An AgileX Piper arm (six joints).
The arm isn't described. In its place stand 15 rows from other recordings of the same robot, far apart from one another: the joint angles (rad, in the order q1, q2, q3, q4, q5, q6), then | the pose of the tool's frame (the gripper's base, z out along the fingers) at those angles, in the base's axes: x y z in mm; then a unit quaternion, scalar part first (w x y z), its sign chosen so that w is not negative.
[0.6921, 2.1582, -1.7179, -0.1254, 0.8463, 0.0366] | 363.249 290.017 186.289 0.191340 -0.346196 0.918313 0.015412
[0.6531, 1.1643, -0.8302, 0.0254, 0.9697, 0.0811] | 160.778 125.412 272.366 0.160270 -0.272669 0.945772 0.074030
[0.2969, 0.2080, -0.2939, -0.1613, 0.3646, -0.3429] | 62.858 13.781 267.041 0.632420 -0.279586 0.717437 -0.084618
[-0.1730, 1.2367, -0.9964, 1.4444, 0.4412, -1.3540] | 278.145 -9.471 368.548 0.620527 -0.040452 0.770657 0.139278
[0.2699, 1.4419, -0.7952, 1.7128, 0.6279, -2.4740] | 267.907 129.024 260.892 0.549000 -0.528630 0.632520 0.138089
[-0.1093, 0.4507, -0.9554, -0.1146, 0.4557, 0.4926] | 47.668 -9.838 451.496 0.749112 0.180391 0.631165 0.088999
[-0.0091, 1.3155, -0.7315, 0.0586, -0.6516, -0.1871] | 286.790 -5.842 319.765 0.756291 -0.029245 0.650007 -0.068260
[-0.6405, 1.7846, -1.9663, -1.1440, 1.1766, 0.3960] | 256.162 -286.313 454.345 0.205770 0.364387 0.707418 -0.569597
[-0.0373, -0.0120, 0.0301, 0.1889, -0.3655, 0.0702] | 48.107 -7.907 235.209 0.838133 0.104470 0.530784 0.069905
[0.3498, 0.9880, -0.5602, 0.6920, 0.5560, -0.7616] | 159.543 90.824 256.320 0.358592 -0.287699 0.866381 0.195000
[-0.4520, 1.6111, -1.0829, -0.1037, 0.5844, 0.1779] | 297.675 -150.306 238.913 0.261096 0.265663 0.924956 -0.075558
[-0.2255, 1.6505, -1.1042, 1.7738, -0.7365, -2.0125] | 328.220 -136.719 269.100 0.350198 0.180563 0.832010 -0.390535
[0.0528, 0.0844, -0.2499, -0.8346, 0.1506, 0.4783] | 49.019 -7.541 282.883 0.743539 -0.088993 0.645953 -0.148240
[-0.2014, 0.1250, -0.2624, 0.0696, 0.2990, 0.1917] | 54.168 -9.157 267.102 0.680047 0.160103 0.714971 0.026834
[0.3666, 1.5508, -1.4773, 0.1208, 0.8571, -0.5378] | 318.067 131.004 364.069 0.358634 -0.389001 0.848161 0.026138
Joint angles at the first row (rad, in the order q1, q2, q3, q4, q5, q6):
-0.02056 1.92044 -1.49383 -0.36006 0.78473 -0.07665
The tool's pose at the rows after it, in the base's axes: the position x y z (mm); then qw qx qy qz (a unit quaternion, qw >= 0):
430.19 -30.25 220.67 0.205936 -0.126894 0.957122 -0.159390
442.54 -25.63 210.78 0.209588 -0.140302 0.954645 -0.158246
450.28 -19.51 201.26 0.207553 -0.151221 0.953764 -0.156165
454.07 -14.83 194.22 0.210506 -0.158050 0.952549 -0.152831
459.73 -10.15 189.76 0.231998 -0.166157 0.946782 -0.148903
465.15 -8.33 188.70 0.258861 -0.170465 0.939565 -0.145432
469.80 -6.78 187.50 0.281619 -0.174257 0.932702 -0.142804
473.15 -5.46 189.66 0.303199 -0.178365 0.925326 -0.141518
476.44 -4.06 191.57 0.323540 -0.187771 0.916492 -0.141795
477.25 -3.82 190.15 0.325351 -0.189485 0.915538 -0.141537
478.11 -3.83 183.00 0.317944 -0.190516 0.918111 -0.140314
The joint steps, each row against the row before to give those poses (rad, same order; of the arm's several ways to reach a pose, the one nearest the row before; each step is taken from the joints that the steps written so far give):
0.00203 0.06093 -0.04268 0.00291 -0.00924 -0.00460
0.00986 0.05031 -0.04063 0.00123 -0.01784 -0.01470
0.01327 0.03763 -0.02499 0.00075 -0.00720 -0.00694
0.00898 0.01941 -0.00379 0.00204 -0.02018 -0.00117
0.00687 0.01442 0.00000 0.00099 -0.05795 -0.00070
-0.00002 0.00788 -0.00001 0.00218 -0.06400 -0.00109
0.00000 0.00789 0.00004 -0.00002 -0.05580 0.00001
0.00000 0.00019 -0.00004 0.00002 -0.04644 -0.00333
0.00000 0.00100 0.00004 0.00101 -0.04676 -0.01570
0.00000 0.00388 -0.00001 0.00002 -0.00805 -0.00226
0.00002 0.01484 0.00000 -0.00004 0.00125 0.00005

